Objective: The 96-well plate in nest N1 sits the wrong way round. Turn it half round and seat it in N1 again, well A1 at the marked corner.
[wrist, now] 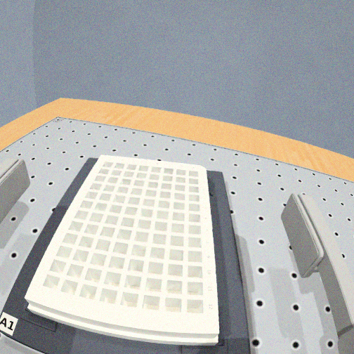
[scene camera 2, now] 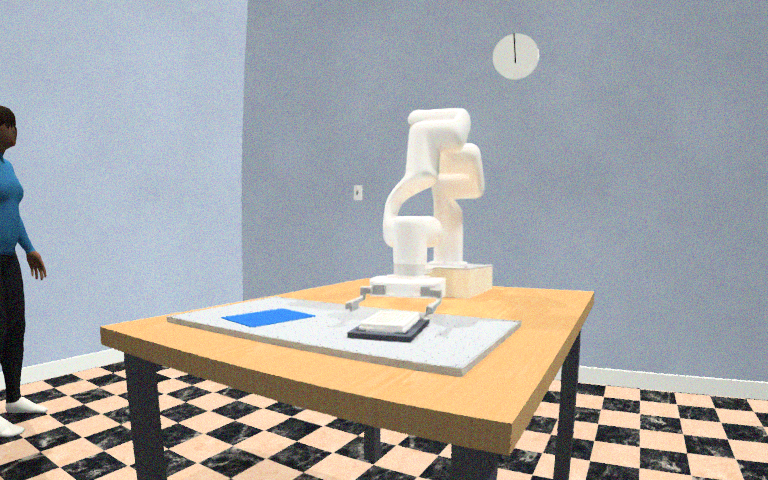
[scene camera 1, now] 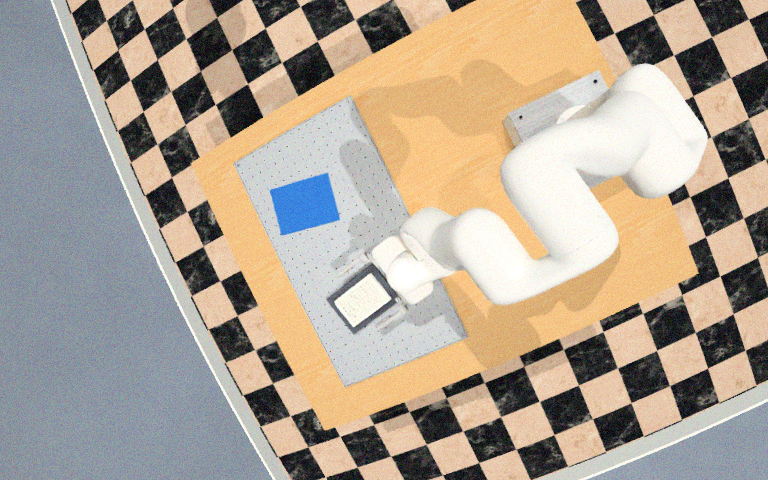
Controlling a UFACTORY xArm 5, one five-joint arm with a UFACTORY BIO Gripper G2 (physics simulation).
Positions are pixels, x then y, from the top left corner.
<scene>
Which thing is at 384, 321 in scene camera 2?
An off-white 96-well plate.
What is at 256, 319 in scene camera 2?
A flat blue rectangle.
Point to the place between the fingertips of my gripper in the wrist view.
149, 188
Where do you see a flat blue rectangle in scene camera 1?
308, 203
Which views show the off-white 96-well plate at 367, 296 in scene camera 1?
The wrist view, scene camera 2 and scene camera 1: all of them.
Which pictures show my gripper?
The wrist view, scene camera 2 and scene camera 1: all of them.
</scene>
